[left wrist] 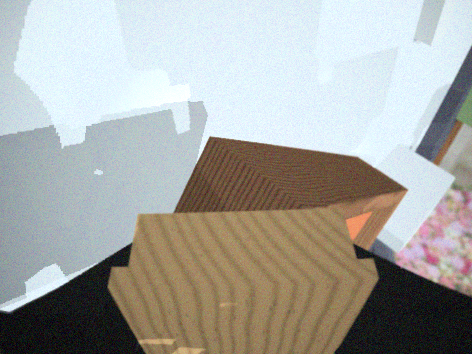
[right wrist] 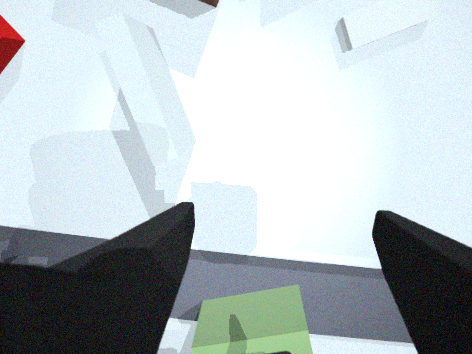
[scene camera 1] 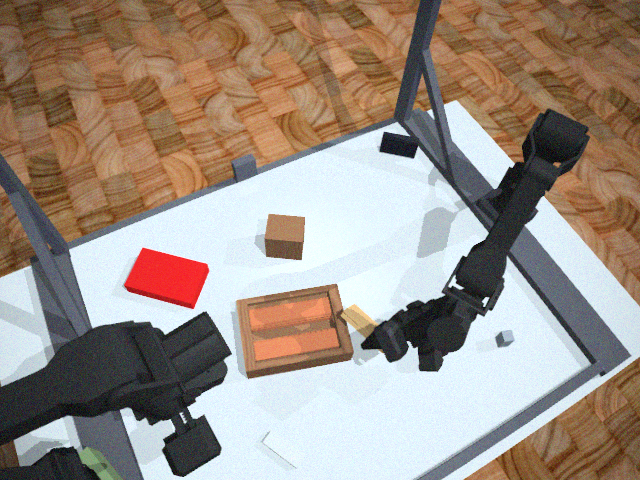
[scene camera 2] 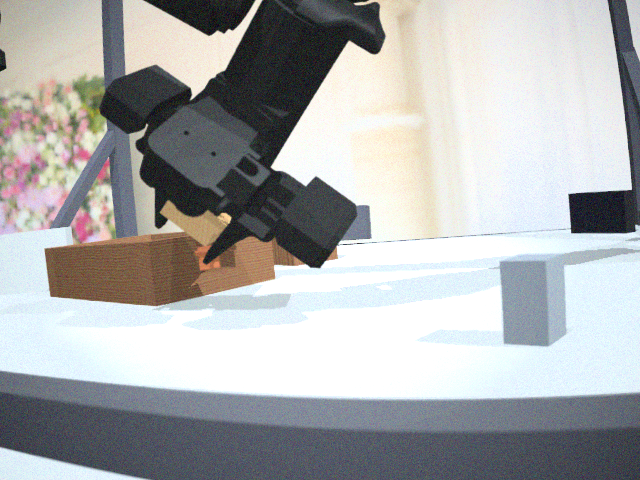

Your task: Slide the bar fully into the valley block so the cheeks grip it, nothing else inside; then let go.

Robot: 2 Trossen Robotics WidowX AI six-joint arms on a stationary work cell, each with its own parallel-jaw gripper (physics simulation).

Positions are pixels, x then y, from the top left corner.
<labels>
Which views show my left gripper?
The left wrist view, scene camera 1 and scene camera 2 only.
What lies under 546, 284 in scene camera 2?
A small grey cube.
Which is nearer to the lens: the dark block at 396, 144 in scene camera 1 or the red flat block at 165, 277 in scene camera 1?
The red flat block.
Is my right gripper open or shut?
Open.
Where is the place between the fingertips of my right gripper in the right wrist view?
283, 218
</labels>
